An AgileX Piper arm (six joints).
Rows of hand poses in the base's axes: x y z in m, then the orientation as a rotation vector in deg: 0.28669, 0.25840, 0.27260, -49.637, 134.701, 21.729; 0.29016, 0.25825, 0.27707, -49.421, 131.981, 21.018; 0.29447, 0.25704, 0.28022, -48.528, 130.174, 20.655; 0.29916, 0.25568, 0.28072, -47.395, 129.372, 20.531; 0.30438, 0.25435, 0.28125, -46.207, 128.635, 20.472; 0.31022, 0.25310, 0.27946, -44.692, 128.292, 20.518; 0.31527, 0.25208, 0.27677, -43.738, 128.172, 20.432; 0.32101, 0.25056, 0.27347, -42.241, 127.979, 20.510; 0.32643, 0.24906, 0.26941, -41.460, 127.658, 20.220; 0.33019, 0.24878, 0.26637, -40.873, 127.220, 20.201; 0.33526, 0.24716, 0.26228, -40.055, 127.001, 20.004; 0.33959, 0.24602, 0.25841, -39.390, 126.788, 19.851
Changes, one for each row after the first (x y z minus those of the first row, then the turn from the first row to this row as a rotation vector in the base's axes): 0.00347, -0.00015, 0.00447, 0.579, -2.708, 0.056; 0.00778, -0.00136, 0.00762, 1.269, -4.574, -0.413; 0.01247, -0.00272, 0.00812, 1.835, -5.487, -1.145; 0.01769, -0.00405, 0.00865, 2.438, -6.322, -1.914; 0.02353, -0.00530, 0.00686, 3.074, -6.800, -2.956; 0.02858, -0.00632, 0.00417, 3.364, -7.051, -3.656; 0.03432, -0.00784, 0.00087, 3.959, -7.363, -4.704; 0.03974, -0.00934, -0.00319, 4.133, -7.839, -5.307; 0.04350, -0.00962, -0.00623, 4.464, -8.301, -5.684; 0.04857, -0.01124, -0.01032, 4.672, -8.651, -6.308; 0.05290, -0.01238, -0.01419, 4.858, -8.962, -6.810
